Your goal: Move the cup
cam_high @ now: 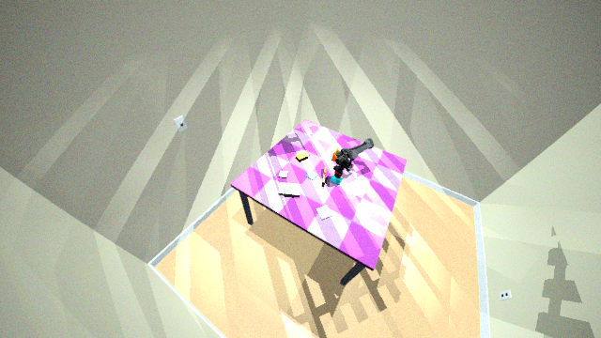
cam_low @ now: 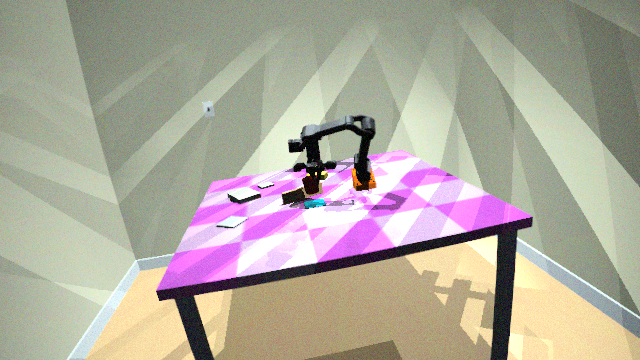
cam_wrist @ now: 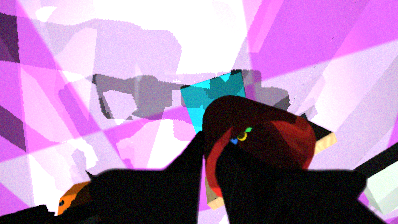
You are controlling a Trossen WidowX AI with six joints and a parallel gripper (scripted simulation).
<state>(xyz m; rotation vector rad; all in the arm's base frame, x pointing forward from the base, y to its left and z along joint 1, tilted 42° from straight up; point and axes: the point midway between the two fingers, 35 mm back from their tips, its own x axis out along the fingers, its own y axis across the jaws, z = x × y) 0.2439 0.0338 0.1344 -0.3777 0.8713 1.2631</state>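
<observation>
Now: the wooden block 6 cm ahead of my gripper tip, 12 cm to the right of it and 8 cm below it. Round my gripper tip: yellow block (6 cm behind, 43 cm to the right, 8 cm below); cup (3 cm ahead, 1 cm to the right); pale tile (40 cm ahead, 4 cm to the left, 9 cm below).
</observation>
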